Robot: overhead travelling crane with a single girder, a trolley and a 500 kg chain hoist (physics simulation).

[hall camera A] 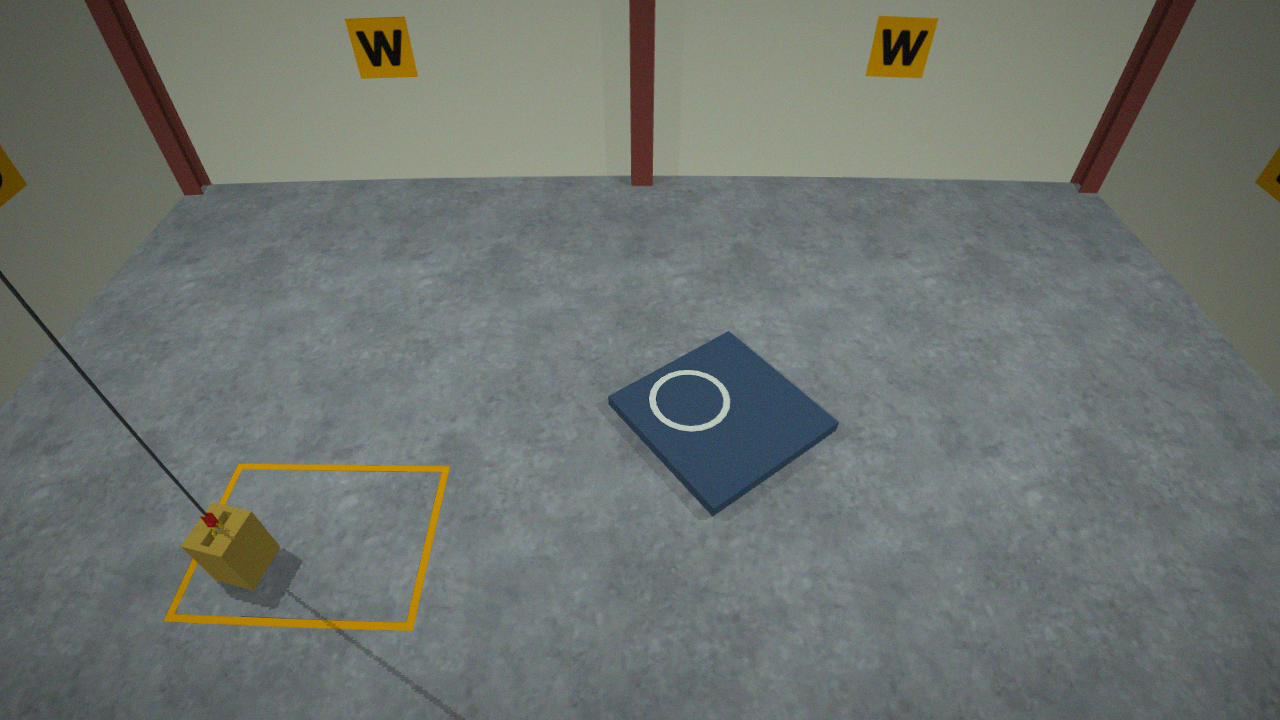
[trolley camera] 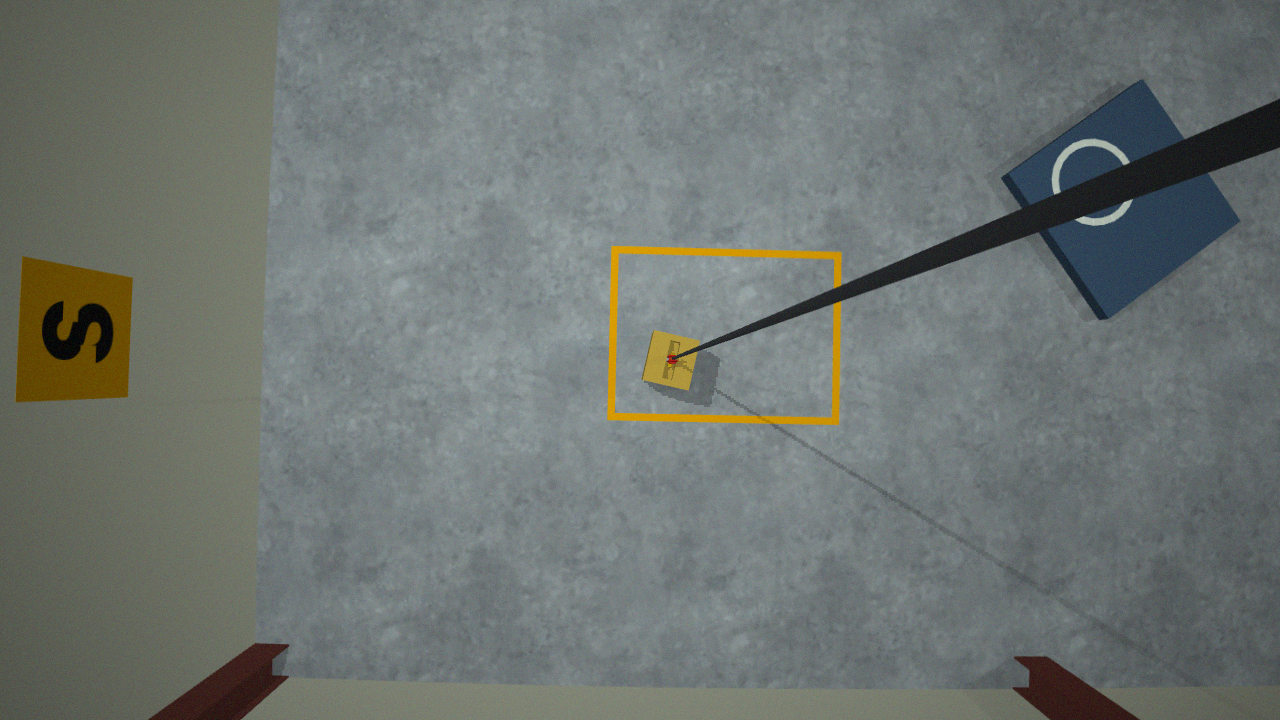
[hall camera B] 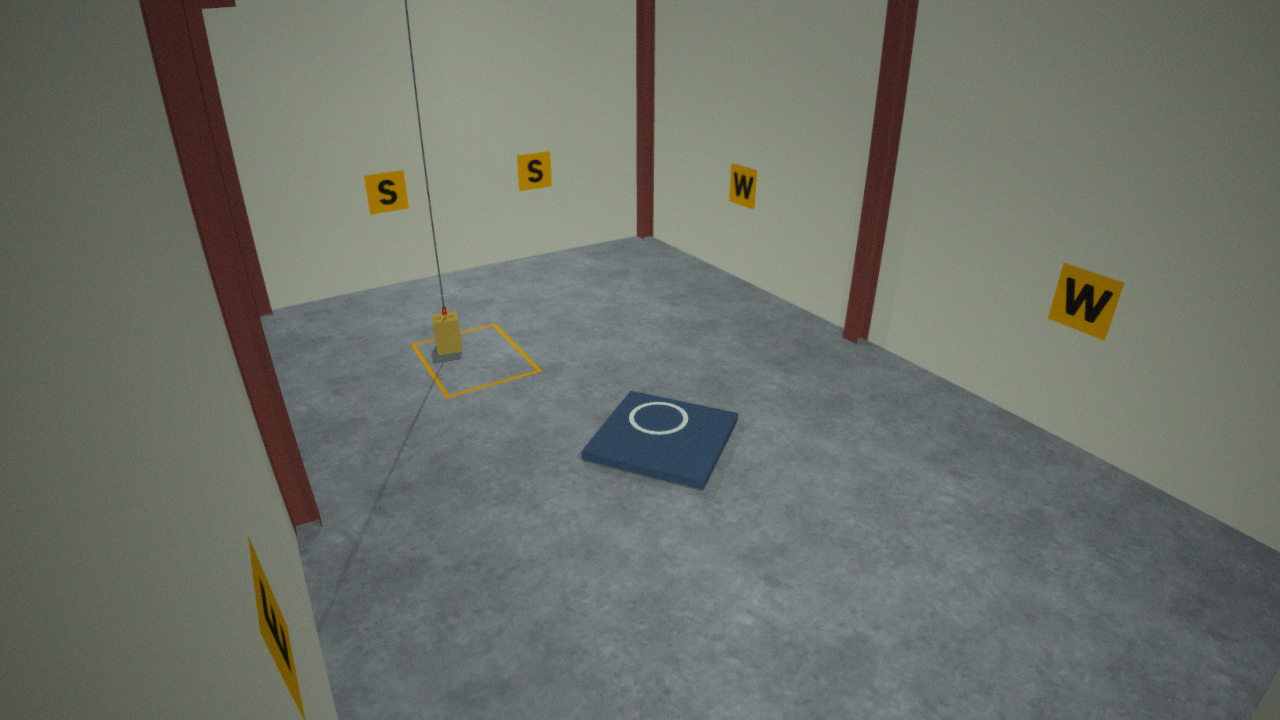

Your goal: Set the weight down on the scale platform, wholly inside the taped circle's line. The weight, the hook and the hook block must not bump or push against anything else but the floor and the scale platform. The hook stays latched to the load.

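Note:
The yellow weight [hall camera A: 246,559] [hall camera B: 447,338] [trolley camera: 684,377] hangs upright on the chain [trolley camera: 984,238], low over the floor, its shadow close beneath; any gap is hard to tell. My red hook [hall camera A: 210,519] [hall camera B: 443,311] [trolley camera: 672,359] is at the weight's top, shut on it. The blue scale platform [hall camera A: 769,438] [hall camera B: 662,454] [trolley camera: 1154,241] lies apart from the weight, to the right in all views. The white taped circle [hall camera A: 689,372] [hall camera B: 631,418] [trolley camera: 1056,181] is near one corner of the platform. The chain hides part of it in the trolley view.
An orange floor rectangle [hall camera A: 290,624] [hall camera B: 492,383] [trolley camera: 725,419] surrounds the weight in the trolley view. Walls with letter signs [hall camera A: 381,47] [hall camera B: 1085,300] [trolley camera: 74,329] and red columns [hall camera A: 641,98] [hall camera B: 881,170] stand around the floor.

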